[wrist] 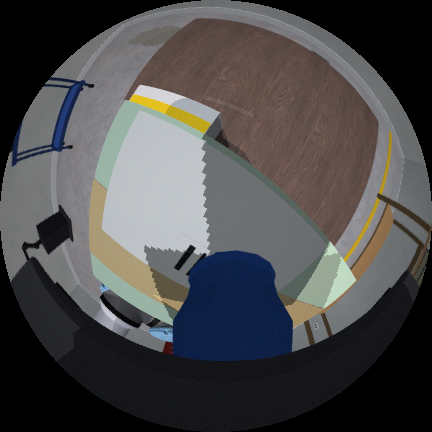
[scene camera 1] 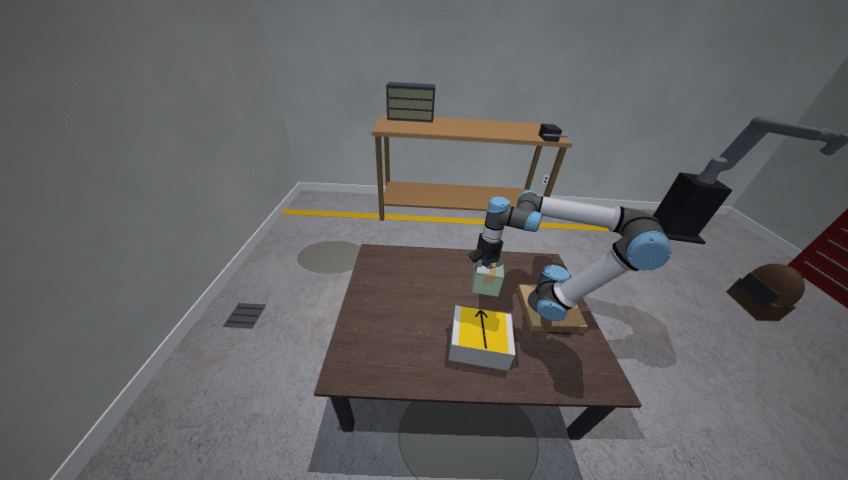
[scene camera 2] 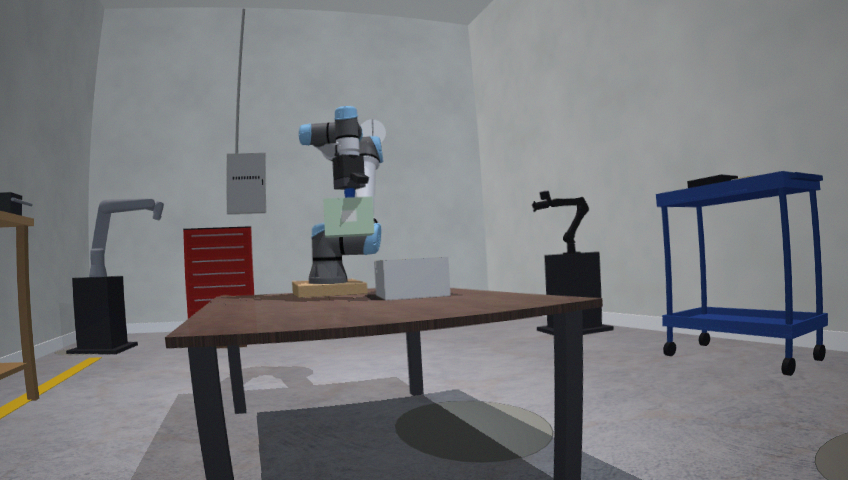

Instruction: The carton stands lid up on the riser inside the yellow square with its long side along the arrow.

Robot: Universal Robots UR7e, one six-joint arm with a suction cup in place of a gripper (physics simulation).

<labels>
The suction cup (wrist: 219,320) carries a pale green carton (scene camera 2: 353,216), clear of everything else. A riser (scene camera 1: 480,337) rests on the table.
</labels>
